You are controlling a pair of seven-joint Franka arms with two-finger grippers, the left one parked.
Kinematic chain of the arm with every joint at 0, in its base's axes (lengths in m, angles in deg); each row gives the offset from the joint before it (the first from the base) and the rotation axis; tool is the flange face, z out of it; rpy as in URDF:
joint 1: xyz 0 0 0.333 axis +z
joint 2: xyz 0 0 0 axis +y
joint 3: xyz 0 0 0.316 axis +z
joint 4: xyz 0.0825 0 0 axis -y
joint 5: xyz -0.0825 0 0.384 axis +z
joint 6: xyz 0 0 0 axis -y
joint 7: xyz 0.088 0 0 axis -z
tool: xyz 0 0 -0.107 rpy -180 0 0
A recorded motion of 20 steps. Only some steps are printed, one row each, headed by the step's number.
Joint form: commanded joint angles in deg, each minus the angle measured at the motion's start. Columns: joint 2, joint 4, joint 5, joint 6, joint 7, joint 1, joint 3.
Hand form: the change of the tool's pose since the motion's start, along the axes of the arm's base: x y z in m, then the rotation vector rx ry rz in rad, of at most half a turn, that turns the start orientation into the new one. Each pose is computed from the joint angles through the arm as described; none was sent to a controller.
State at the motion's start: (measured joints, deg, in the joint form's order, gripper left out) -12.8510 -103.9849 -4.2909 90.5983 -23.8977 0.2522 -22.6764
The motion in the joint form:
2: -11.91 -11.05 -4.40 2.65 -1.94 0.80 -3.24
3: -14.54 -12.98 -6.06 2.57 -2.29 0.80 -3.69
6: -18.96 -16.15 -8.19 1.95 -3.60 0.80 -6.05
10: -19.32 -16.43 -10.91 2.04 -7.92 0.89 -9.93
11: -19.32 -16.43 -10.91 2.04 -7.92 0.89 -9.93
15: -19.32 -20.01 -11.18 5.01 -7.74 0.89 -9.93
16: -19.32 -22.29 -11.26 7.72 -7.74 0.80 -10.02
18: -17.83 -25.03 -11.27 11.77 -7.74 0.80 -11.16
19: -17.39 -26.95 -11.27 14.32 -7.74 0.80 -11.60
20: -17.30 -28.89 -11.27 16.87 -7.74 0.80 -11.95
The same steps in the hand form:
2: -0.0681 -0.0170 -0.0071 0.0049 -0.0457 0.0221
3: -0.0836 -0.0201 -0.0073 -0.0043 -0.0488 0.0291
6: -0.1150 -0.0350 -0.0131 0.0081 -0.0523 0.0299
10: -0.1330 -0.0661 -0.0231 0.0015 -0.0367 0.0524
11: -0.1330 -0.0661 -0.0231 0.0015 -0.0367 0.0524
15: -0.1271 -0.0600 -0.0471 0.0024 -0.0278 0.0663
16: -0.1234 -0.0574 -0.0614 -0.0010 -0.0360 0.0740
18: -0.1166 -0.0603 -0.0883 0.0002 -0.0332 0.0691
19: -0.1139 -0.0594 -0.1033 0.0003 -0.0376 0.0709
20: -0.1125 -0.0575 -0.1163 0.0001 -0.0480 0.0740

